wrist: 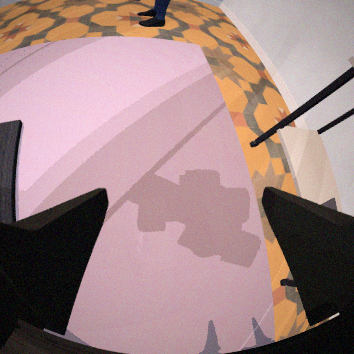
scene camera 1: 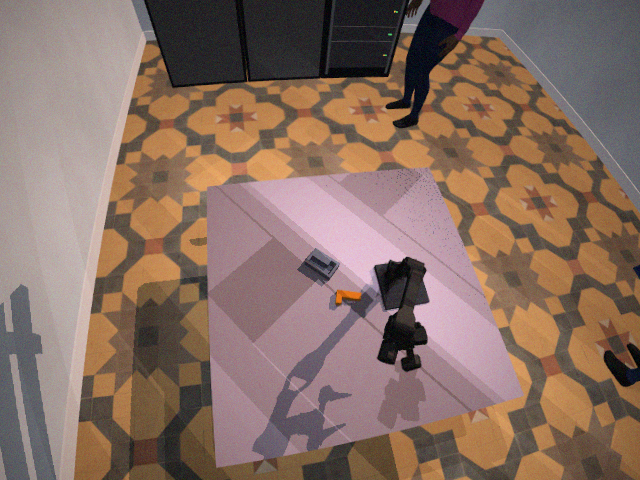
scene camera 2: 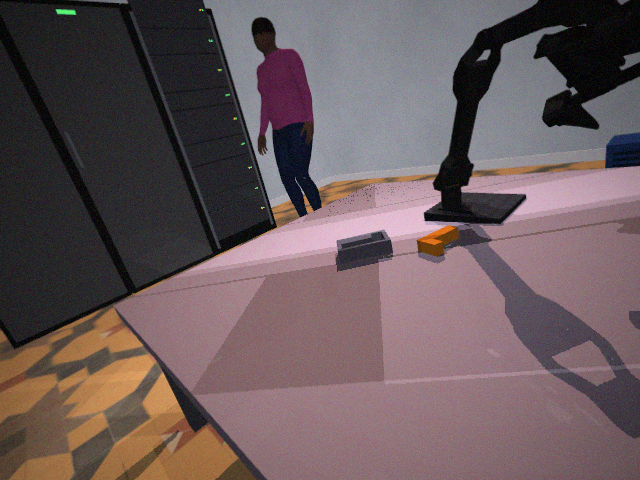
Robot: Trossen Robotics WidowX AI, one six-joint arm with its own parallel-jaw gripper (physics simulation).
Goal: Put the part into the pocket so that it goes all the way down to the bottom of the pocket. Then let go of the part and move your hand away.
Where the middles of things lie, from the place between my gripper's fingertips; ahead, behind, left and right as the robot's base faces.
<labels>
My hand is 34 cm to the left of the orange L-shaped part (scene camera 2: 432, 244), 21 cm above it and 9 cm short of it.
</labels>
